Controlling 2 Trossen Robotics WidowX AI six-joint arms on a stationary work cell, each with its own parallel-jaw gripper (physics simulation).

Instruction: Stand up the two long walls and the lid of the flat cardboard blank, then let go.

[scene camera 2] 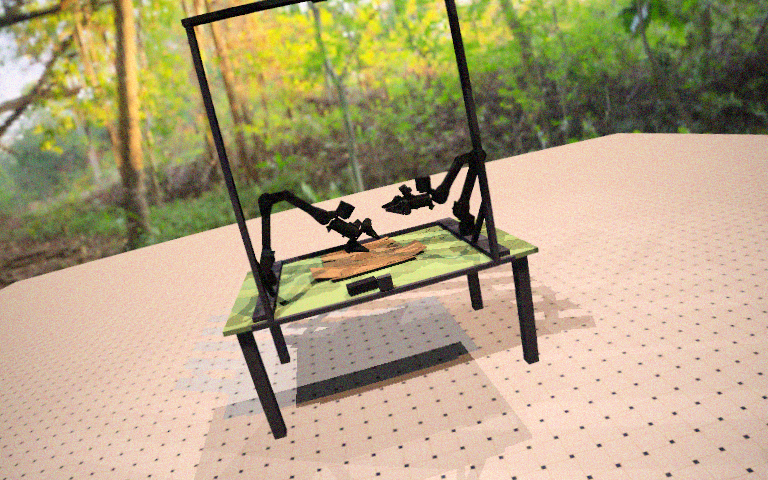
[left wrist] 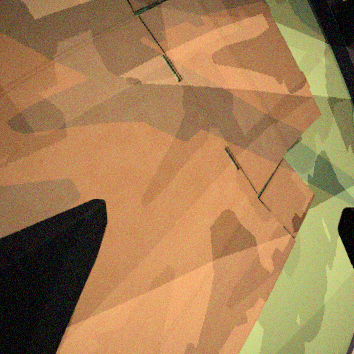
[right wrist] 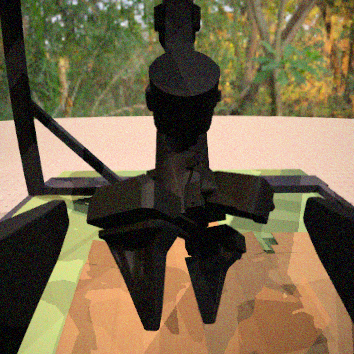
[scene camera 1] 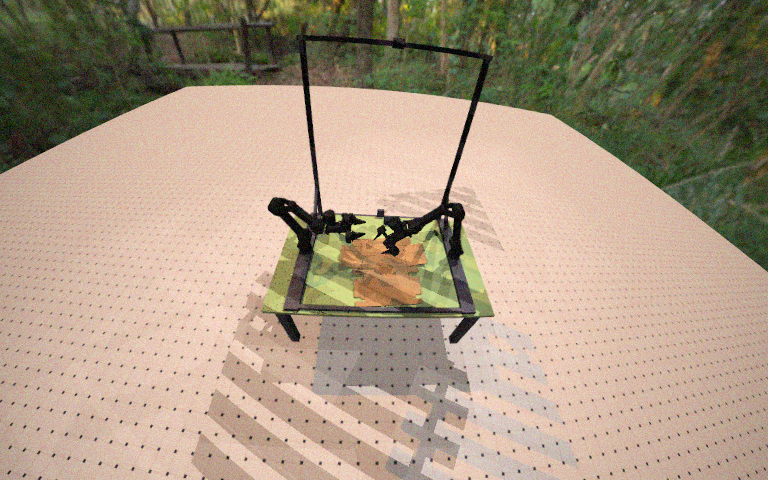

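Where they show: left gripper, fingertip midpoint: [scene camera 2: 374, 245] [left wrist: 224, 214] [right wrist: 184, 326] [scene camera 1: 377, 247]; right gripper, fingertip midpoint: [scene camera 2: 383, 208] [right wrist: 187, 210] [scene camera 1: 365, 227]; left arm's base, origin of the base link: [scene camera 1: 453, 255]; right arm's base, origin of the base link: [scene camera 2: 468, 233] [left wrist: 343, 22] [scene camera 1: 305, 250].
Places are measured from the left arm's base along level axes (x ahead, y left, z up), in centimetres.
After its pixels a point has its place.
Note:
The cardboard blank [scene camera 1: 387, 285] @(x 42.7, y 22.2, z -1.0 cm) [scene camera 2: 368, 263] @(x 44.2, y 0.1, z -1.7 cm) [left wrist: 150, 155] @(x 51.8, y 2.1, z -1.7 cm) [right wrist: 280, 315] @(x 42.2, y 11.9, z -1.0 cm) lies flat on the green patterned table [scene camera 1: 436, 285] @(x 14.6, y 20.9, z -1.9 cm) [scene camera 2: 317, 297] @(x 20.4, y -25.4, z -1.9 cm); its panels and flaps are all down, with slits and creases showing in the left wrist view. My left gripper [scene camera 1: 385, 241] @(x 48.7, y 0.2, z 5.7 cm) [scene camera 2: 370, 243] @(x 48.7, y 0.2, z 5.7 cm) [left wrist: 224, 214] @(x 48.7, y 0.2, z 5.7 cm) [right wrist: 184, 326] @(x 48.7, y 0.2, z 5.7 cm) is open and empty, pointing down low over the blank near its far edge in scene camera 1. Whether its tips touch the cardboard cannot be told. My right gripper [scene camera 1: 362, 228] @(x 55.9, y -0.1, z 20.4 cm) [scene camera 2: 386, 208] @(x 55.9, y -0.1, z 20.4 cm) is open and empty, roughly level, higher above the table beside the left gripper.
A dark frame [scene camera 1: 385, 309] @(x 44.3, y 37.2, z 0.1 cm) borders the work area, and an overhead bar [scene camera 1: 351, 39] @(x 66.3, y -34.0, z 101.4 cm) spans above it on two posts. A small black box-shaped part [scene camera 1: 380, 212] [scene camera 2: 362, 285] sits at the table edge, the near edge in scene camera 2. The two grippers are close together.

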